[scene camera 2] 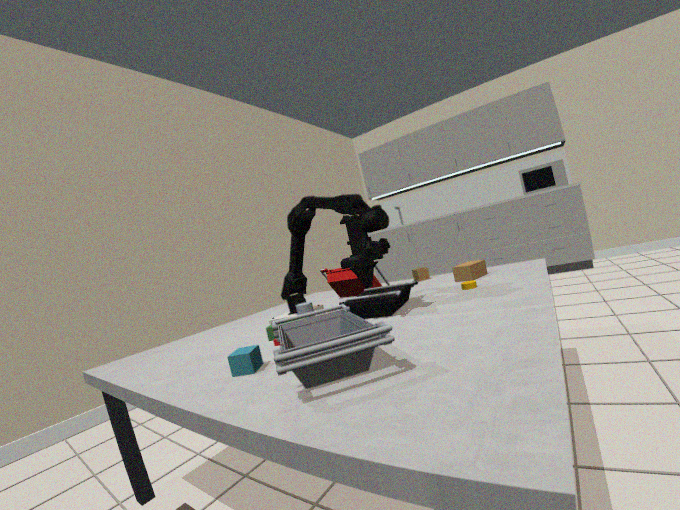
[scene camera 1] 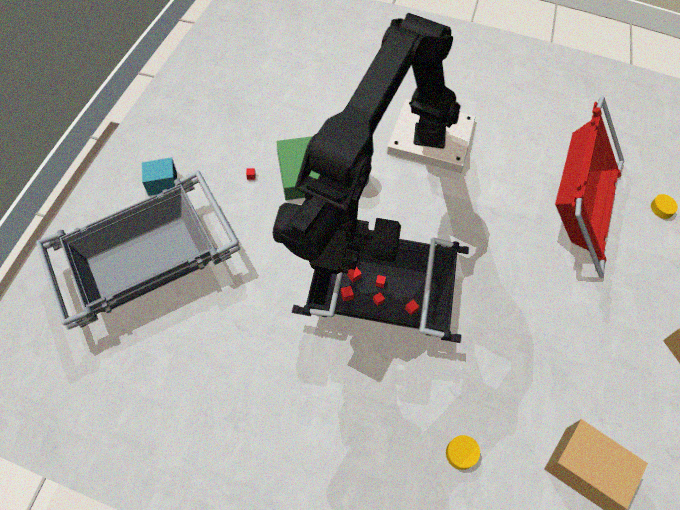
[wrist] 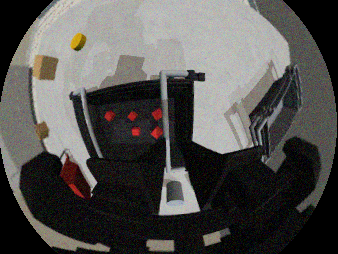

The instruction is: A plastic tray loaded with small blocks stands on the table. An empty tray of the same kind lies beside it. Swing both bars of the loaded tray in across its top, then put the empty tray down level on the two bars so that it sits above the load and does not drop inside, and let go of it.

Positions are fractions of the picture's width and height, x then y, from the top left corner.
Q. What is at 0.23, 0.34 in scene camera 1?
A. A teal cube.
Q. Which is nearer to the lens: the red tray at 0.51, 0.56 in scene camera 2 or the teal cube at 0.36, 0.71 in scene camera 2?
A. The teal cube.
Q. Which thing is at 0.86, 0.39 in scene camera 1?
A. A red tray.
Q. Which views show the gripper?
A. Scene camera 2, scene camera 1 and the wrist view: all of them.
